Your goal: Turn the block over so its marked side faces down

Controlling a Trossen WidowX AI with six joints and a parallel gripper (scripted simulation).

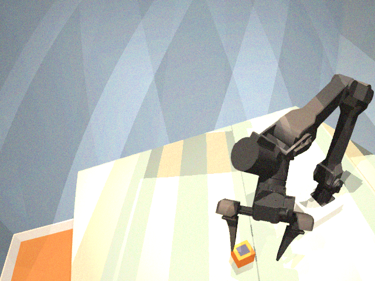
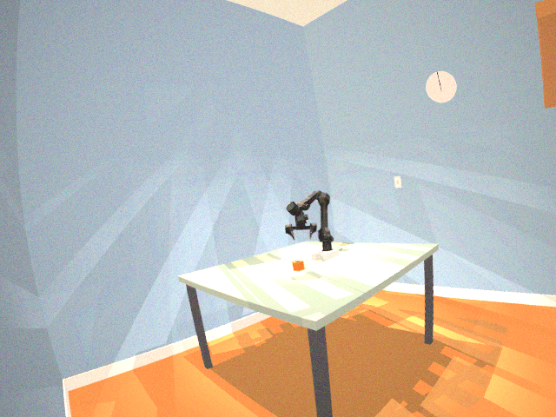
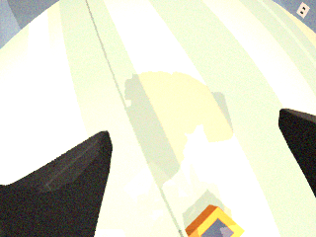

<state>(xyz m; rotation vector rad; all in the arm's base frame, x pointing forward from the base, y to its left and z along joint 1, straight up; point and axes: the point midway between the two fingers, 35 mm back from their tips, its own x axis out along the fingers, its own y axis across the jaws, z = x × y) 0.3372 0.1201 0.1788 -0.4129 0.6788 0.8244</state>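
My gripper tip is now 16 cm above the orange block, 9 cm to the left of it and 3 cm past it.
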